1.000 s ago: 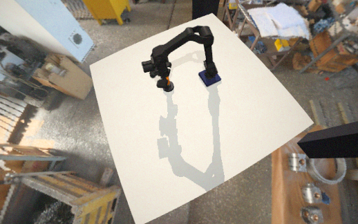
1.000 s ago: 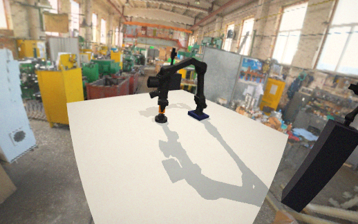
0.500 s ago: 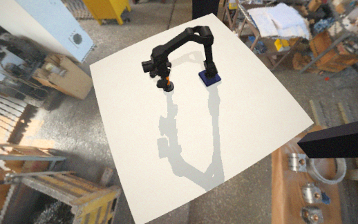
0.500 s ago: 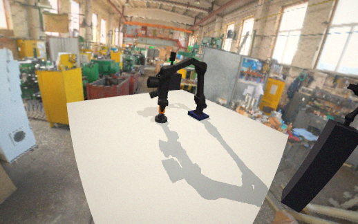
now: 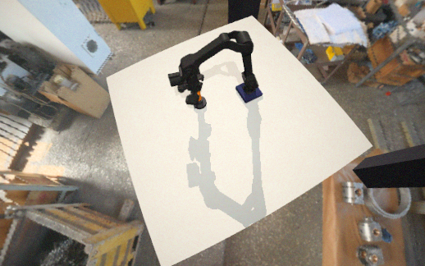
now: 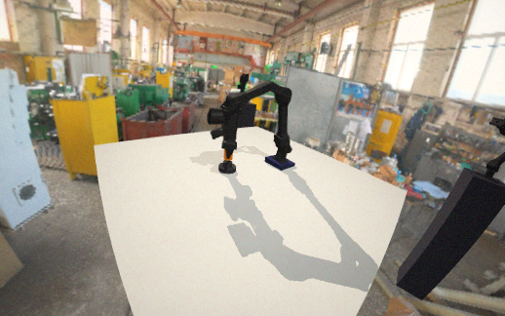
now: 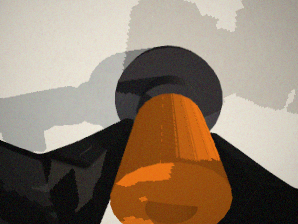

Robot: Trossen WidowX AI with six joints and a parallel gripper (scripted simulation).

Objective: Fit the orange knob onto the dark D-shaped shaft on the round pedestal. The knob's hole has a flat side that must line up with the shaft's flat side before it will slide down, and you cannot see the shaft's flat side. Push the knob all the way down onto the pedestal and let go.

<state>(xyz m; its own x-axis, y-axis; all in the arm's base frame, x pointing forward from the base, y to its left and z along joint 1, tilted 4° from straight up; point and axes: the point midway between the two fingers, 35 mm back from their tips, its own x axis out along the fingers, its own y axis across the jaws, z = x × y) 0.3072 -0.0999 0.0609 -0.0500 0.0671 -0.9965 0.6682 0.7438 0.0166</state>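
Now: gripper tip 40 mm above the pedestal. Round my gripper tip: orange knob 20 mm above.
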